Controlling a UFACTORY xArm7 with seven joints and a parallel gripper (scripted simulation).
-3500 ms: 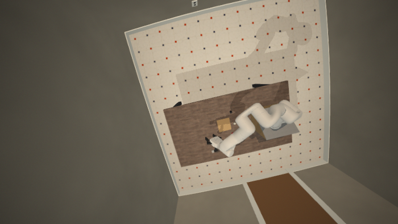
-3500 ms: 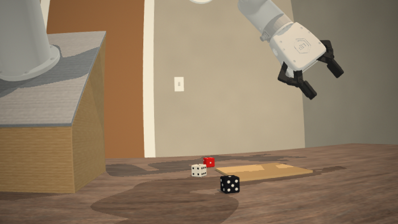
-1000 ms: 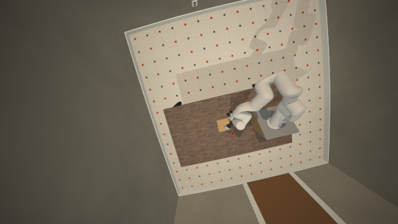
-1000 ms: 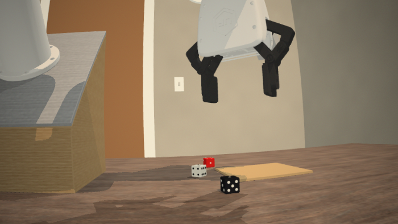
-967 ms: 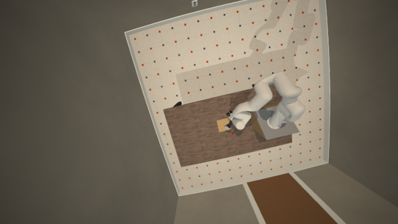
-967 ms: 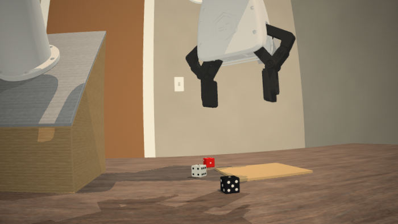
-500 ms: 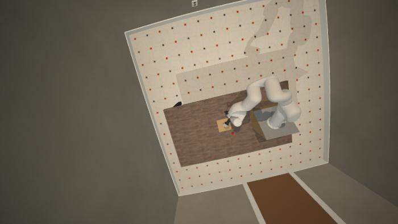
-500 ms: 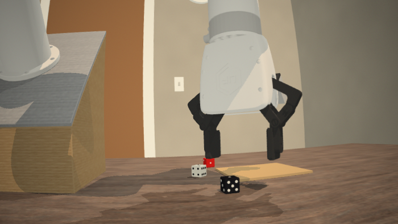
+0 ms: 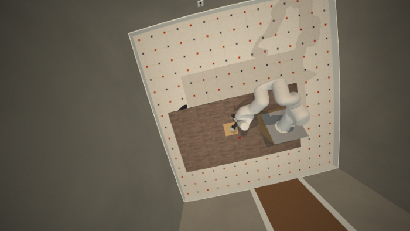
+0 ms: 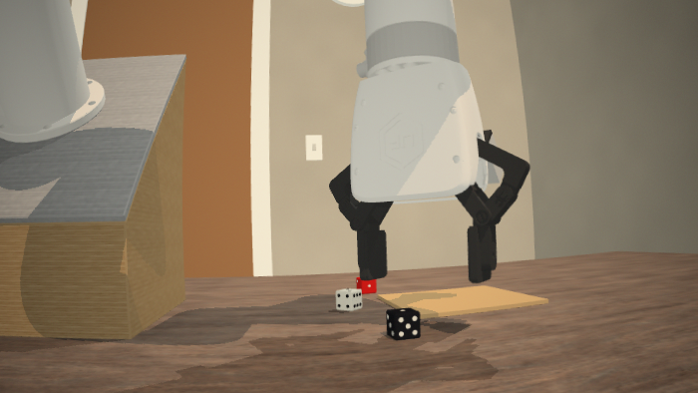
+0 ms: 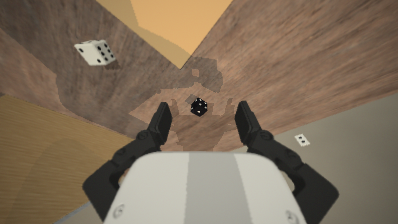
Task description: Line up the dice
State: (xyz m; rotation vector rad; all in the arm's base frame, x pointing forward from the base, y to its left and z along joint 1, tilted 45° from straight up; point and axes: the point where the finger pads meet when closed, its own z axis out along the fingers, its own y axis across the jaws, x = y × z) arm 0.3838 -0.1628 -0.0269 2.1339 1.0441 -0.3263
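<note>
The red die lies 240 mm to the left of my hand, 40 mm below it and 20 mm behind it. From my hand the other things lie so: tan mat 120 mm to the left, 60 mm ahead, 50 mm below.
</note>
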